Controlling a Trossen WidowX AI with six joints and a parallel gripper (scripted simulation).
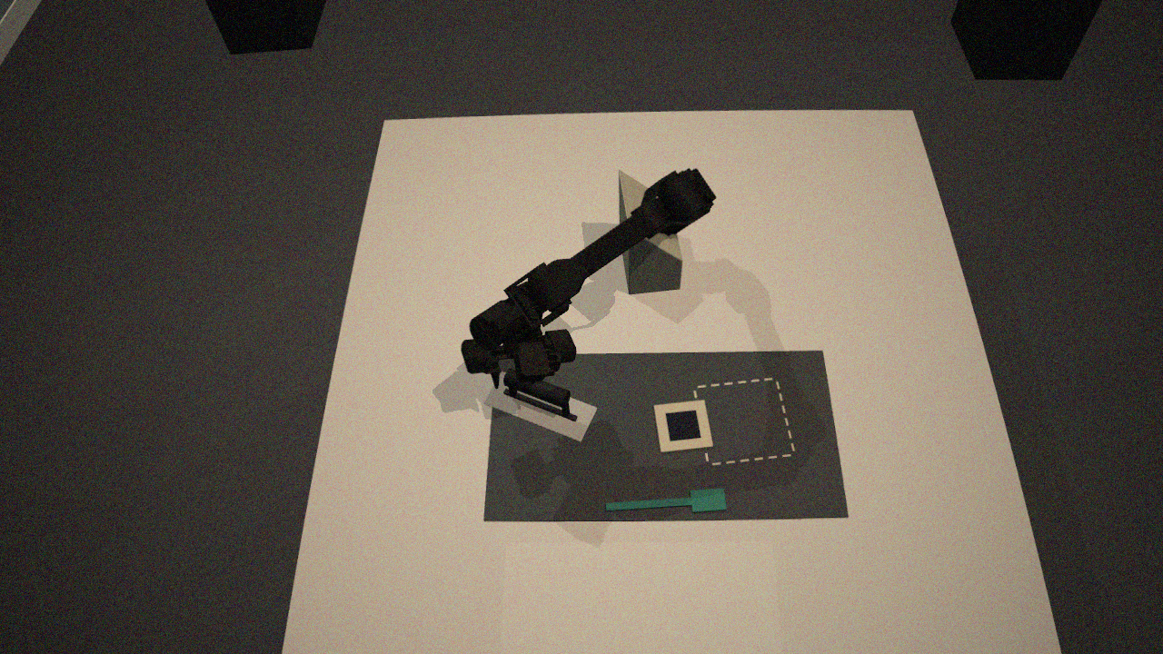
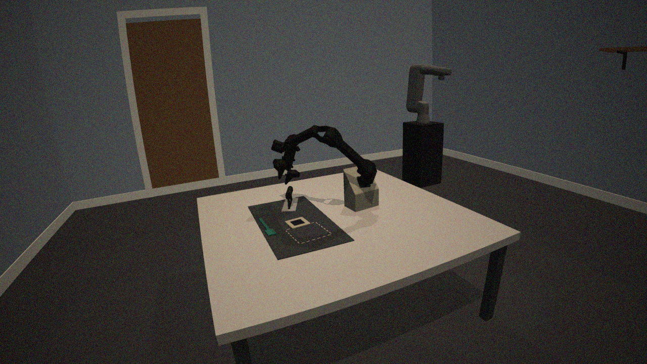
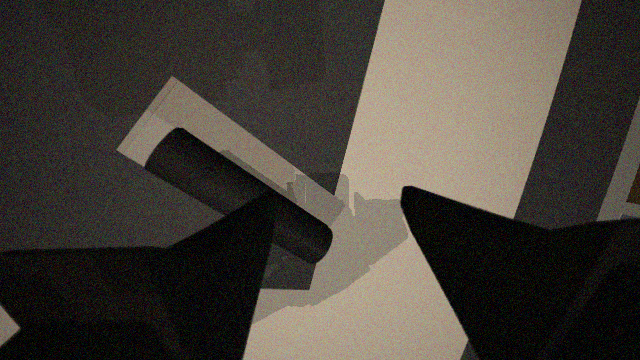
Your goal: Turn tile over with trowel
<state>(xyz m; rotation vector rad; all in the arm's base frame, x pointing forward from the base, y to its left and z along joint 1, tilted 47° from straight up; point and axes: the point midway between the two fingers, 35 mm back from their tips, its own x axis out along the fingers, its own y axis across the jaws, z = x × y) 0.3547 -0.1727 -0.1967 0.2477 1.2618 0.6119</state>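
Right now my gripper tip is 26 cm to the right of the dark mat, 15 cm above it and 4 cm short of it. From my gripper tip the other things lie so: tile: 30 cm to the left, 12 cm below, 3 cm ahead; then green trowel: 28 cm to the left, 18 cm ahead, 13 cm below.
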